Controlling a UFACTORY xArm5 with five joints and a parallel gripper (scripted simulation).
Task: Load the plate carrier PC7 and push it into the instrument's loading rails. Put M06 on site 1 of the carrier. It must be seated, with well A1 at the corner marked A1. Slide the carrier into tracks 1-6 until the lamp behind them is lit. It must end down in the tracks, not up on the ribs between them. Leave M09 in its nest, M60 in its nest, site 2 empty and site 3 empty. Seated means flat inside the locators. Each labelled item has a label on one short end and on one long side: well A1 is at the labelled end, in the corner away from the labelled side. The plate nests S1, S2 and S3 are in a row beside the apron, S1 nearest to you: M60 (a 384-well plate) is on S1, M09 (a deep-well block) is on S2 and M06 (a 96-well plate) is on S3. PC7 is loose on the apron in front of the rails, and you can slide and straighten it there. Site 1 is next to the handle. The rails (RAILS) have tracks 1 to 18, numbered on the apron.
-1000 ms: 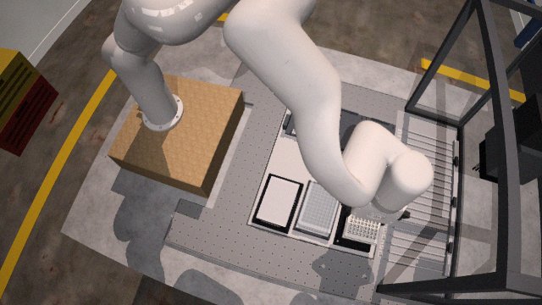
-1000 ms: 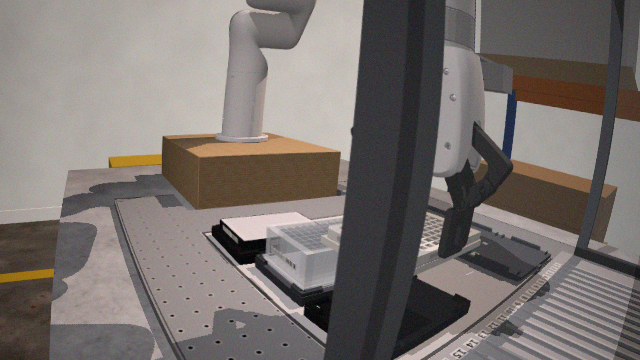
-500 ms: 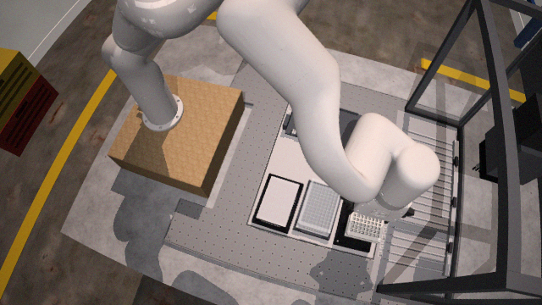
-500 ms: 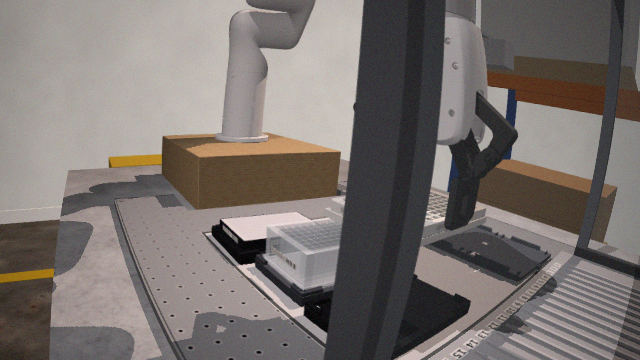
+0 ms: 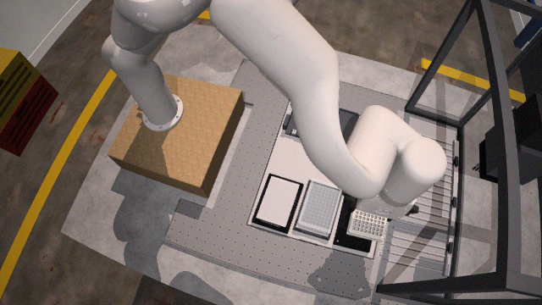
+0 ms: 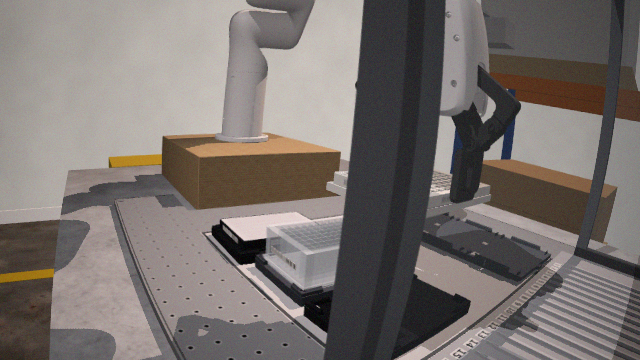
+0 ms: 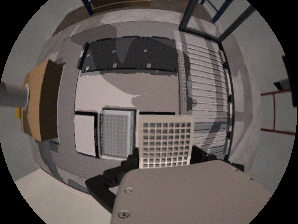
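The carrier PC7 is 250 mm to the left of my hand, 130 mm behind it and 120 mm below it. Also, from my hand: white 96-well plate M06: 10 mm below; then plate nest S3: 140 mm below.
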